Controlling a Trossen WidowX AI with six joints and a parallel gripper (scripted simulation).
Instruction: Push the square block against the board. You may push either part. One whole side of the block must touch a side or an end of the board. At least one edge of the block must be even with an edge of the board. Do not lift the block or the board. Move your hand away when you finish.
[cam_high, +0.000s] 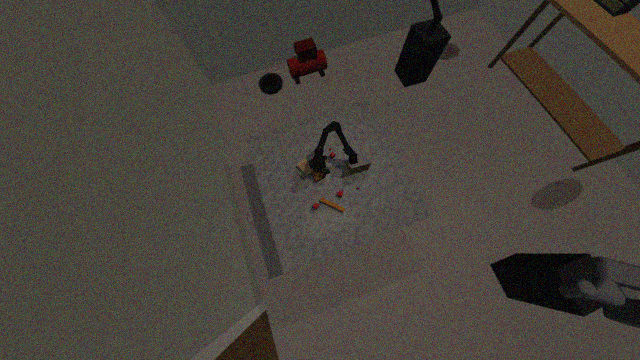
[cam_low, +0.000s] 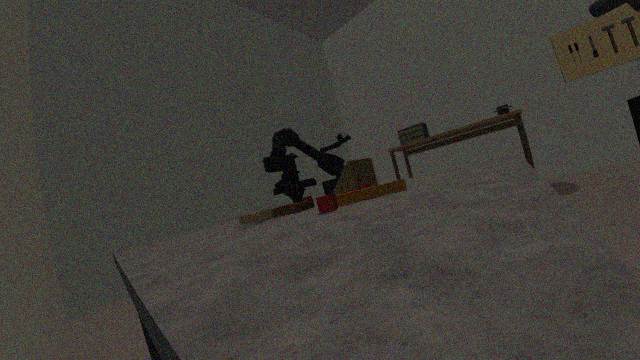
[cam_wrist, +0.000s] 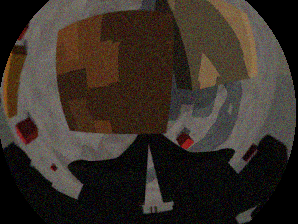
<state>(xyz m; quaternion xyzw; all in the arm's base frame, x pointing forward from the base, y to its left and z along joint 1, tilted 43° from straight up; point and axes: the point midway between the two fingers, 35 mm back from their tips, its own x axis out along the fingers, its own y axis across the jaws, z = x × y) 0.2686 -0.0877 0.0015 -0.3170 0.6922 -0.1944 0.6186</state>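
The brown square block is 5 cm to the left of my gripper tip, 5 cm ahead of it and 1 cm above it. Also, from my gripper tip: tan board: 13 cm ahead, 6 cm to the right, 1 cm above; yellow bar: 34 cm to the left, 2 cm ahead, 1 cm above.
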